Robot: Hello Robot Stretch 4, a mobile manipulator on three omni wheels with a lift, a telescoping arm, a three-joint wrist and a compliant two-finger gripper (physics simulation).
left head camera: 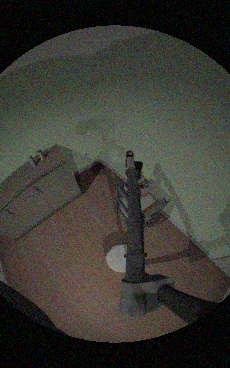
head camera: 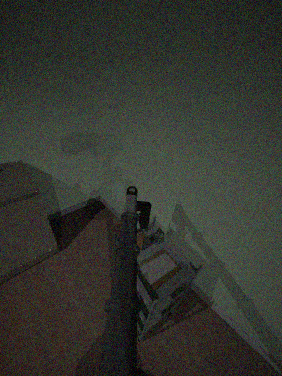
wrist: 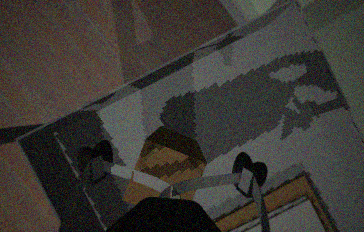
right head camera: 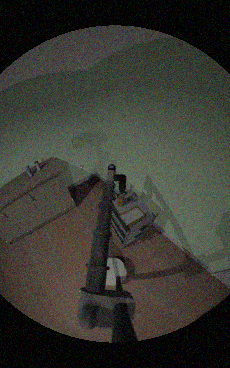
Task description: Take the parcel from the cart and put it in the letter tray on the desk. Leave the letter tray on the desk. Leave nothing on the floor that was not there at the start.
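Frame: origin at the robot's base, x ahead, y left, z up, level; centimetres.
Where they show: gripper, between the fingertips: [head camera: 140,240] [right head camera: 120,200]; robot's base, origin of its link: [left head camera: 121,257] [right head camera: 110,270].
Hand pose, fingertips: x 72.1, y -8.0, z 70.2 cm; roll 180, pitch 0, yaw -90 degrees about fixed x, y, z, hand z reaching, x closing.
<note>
Each offset is from my fingertips to the centre of the thing.
An orange-brown box, the parcel @(dx -0.3, dy +0.5, dz -0.1 cm) [wrist: 170,150] [right head camera: 120,200] [head camera: 140,240], stands on the grey top of the cart [wrist: 130,112] [head camera: 182,250]. My gripper [wrist: 173,160] is open, its two fingertips wide apart over the cart top. In the wrist view the parcel shows between the fingertips, with a gap on each side; the finger strips cross in front of its lower part. How far above the cart top the fingertips are is hard to tell in the dim light. I cannot make out a letter tray on a desk.
A white panel with an orange border @(dx -15.0, dy -11.6, dz -5.2 cm) [wrist: 285,220] [head camera: 159,267] [right head camera: 132,216] lies on the cart beside the parcel. A cabinet [left head camera: 45,200] [right head camera: 40,205] with small upright objects on top stands at the left. A white round object [left head camera: 117,258] is low beside the arm. A wall is behind the cart.
</note>
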